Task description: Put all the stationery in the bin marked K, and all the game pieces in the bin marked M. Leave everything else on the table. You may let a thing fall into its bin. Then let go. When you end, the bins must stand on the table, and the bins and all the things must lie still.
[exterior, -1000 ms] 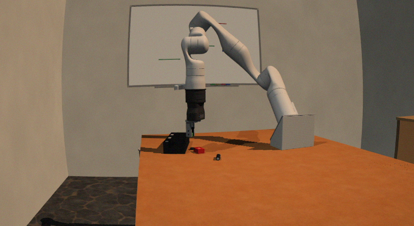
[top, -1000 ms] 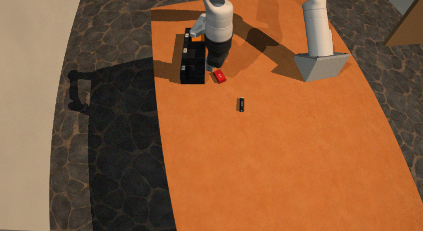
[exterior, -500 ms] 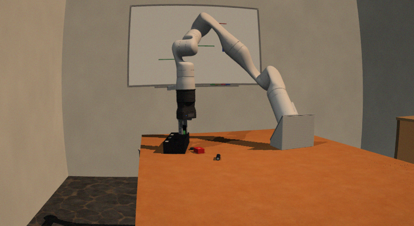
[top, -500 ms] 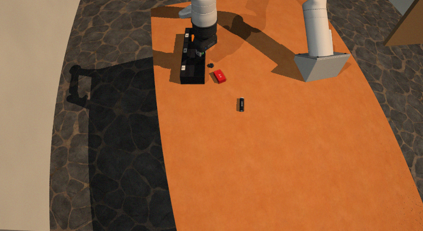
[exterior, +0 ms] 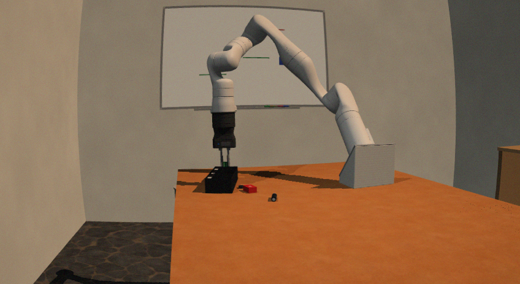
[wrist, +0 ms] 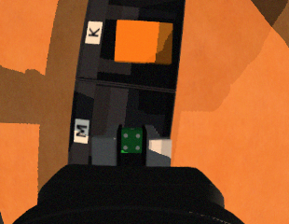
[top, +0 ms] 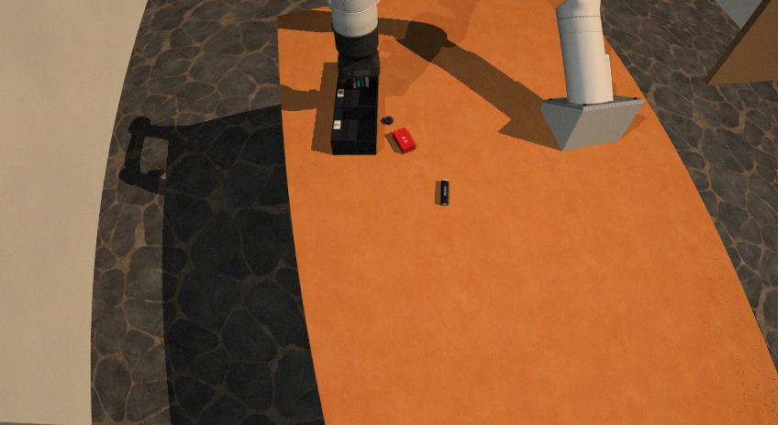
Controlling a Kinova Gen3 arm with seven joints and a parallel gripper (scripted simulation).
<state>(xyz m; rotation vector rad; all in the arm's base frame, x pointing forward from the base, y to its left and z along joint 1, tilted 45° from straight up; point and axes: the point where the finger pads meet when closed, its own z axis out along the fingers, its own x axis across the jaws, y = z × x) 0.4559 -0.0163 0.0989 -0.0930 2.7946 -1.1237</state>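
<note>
The black row is 1 cm ahead of my hand and 6 cm below it. Round my hand: orange block (1 cm behind, 8 cm to the right, 6 cm below); then black nut (5 cm behind, 5 cm to the left, 8 cm below); then green die (1 cm below).
</note>
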